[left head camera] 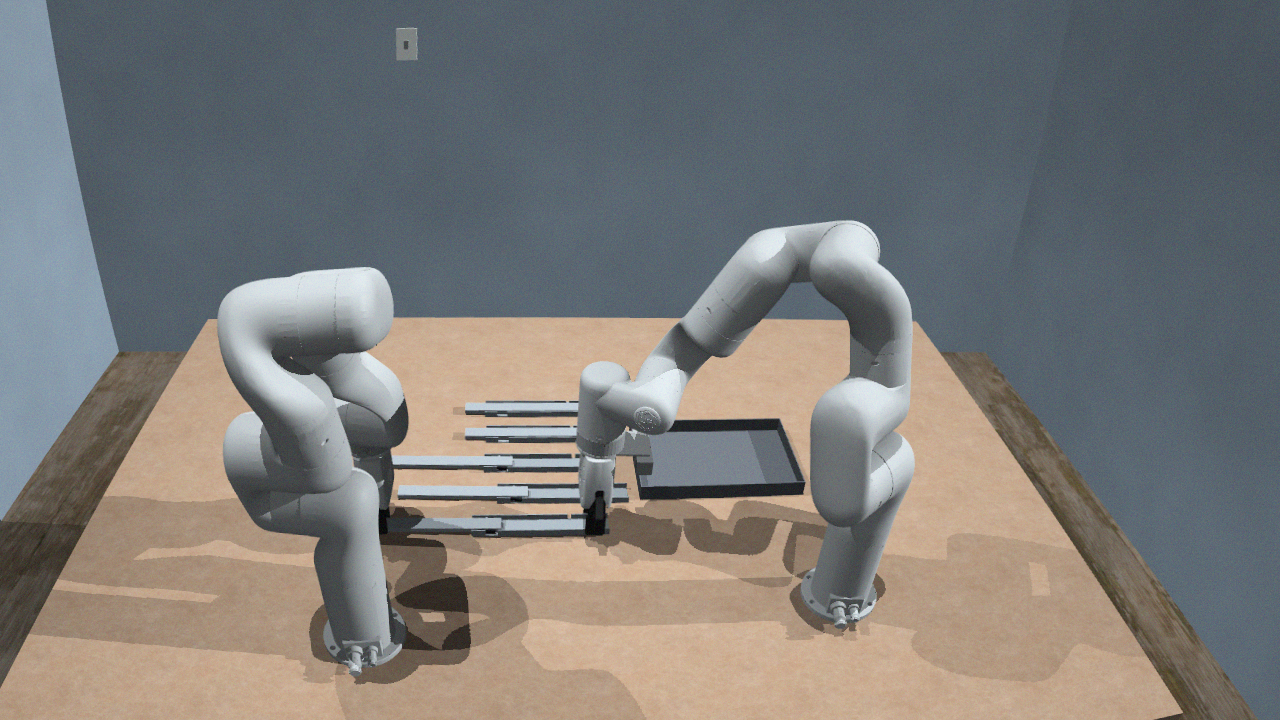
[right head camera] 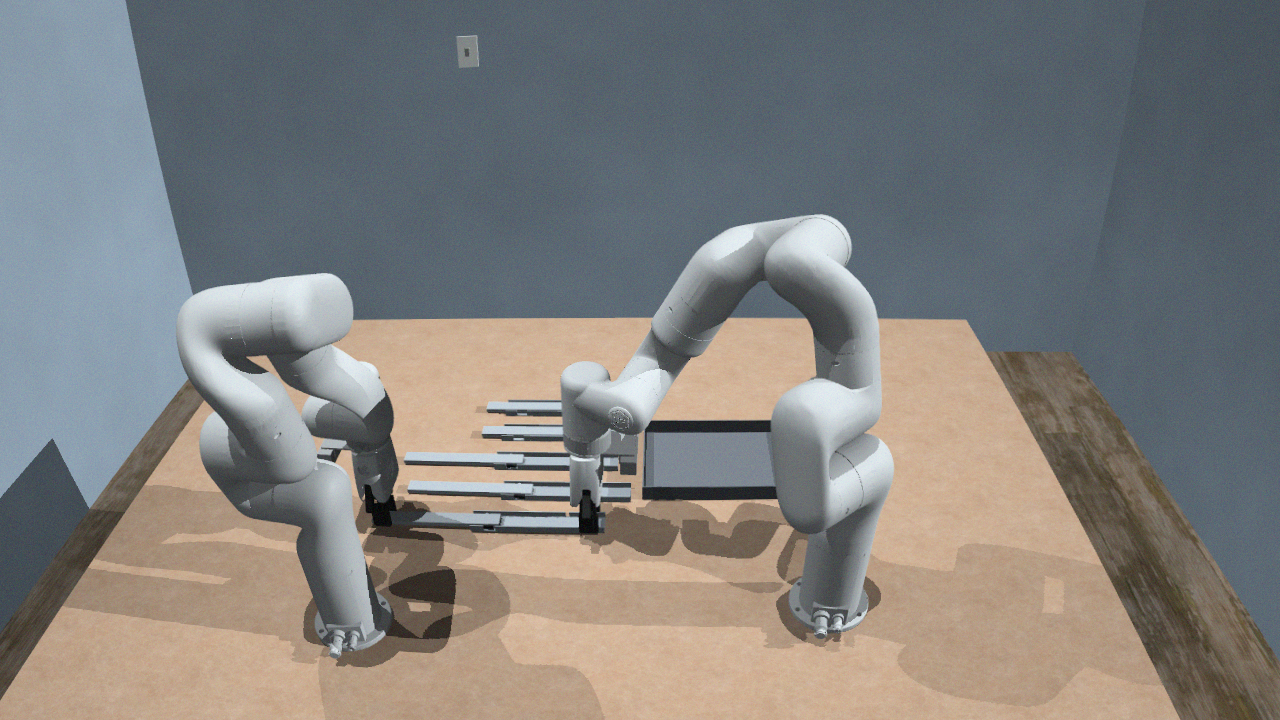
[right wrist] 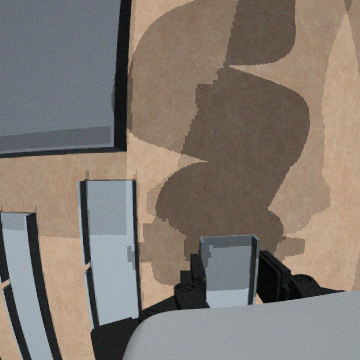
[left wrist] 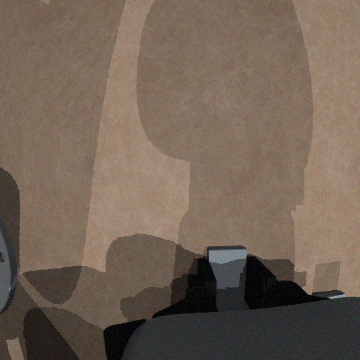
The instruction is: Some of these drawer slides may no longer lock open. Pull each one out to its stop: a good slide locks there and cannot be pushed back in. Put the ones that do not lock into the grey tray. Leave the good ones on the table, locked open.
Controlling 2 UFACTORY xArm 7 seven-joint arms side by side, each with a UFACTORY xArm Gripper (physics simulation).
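Places are measured from the left arm's base along level axes (x ahead, y left, z up), in metres.
Pixels of known places: left gripper, fingertip midpoint: [left head camera: 379, 526] [right head camera: 385, 518] [left wrist: 224, 276]; right gripper, fingertip midpoint: [left head camera: 593, 523] [right head camera: 589, 522] [right wrist: 227, 271]; left arm's base, origin of the base link: [left head camera: 365, 635] [right head camera: 354, 621]; right arm's base, origin of the base link: [left head camera: 837, 594] [right head camera: 828, 603].
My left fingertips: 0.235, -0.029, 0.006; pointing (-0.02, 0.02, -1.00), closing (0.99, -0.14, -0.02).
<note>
For each thing: its top centre in the pictures, then the offset to it from my left fingertips, as dx, dy, dz.
- fourth slide, middle of its top: [left head camera: 525, 431] [right head camera: 540, 430] +0.226, -0.283, +0.005
- fifth slide, middle of its top: [left head camera: 522, 406] [right head camera: 543, 405] +0.311, -0.290, +0.005
- grey tray, middle of its top: [right head camera: 725, 451] [left head camera: 715, 450] +0.088, -0.618, +0.024
The nearest drawer slide [left head camera: 541, 526] [right head camera: 541, 522] [left wrist: 227, 272] [right wrist: 227, 270] lies extended left to right. My left gripper [left head camera: 384, 521] [right head camera: 381, 514] [left wrist: 224, 276] is shut on its left rail end, partly hidden by the arm in the left head camera. My right gripper [left head camera: 596, 519] [right head camera: 588, 517] [right wrist: 227, 271] is shut on its right channel end. Behind it lie an extended second slide [left head camera: 460, 492] [right head camera: 465, 488] [right wrist: 112, 210] and third slide [left head camera: 447, 462] [right head camera: 456, 458] [right wrist: 20, 260]. The fourth slide [left head camera: 519, 434] [right head camera: 523, 432] and fifth slide [left head camera: 519, 408] [right head camera: 528, 408] look shorter; the right arm hides their right ends.
The grey tray [left head camera: 725, 490] [right head camera: 707, 492] [right wrist: 121, 75] stands right of the slides, with no slide visible inside. The right forearm passes above the slides' right ends. The left arm stands close beside the left ends of the extended slides.
</note>
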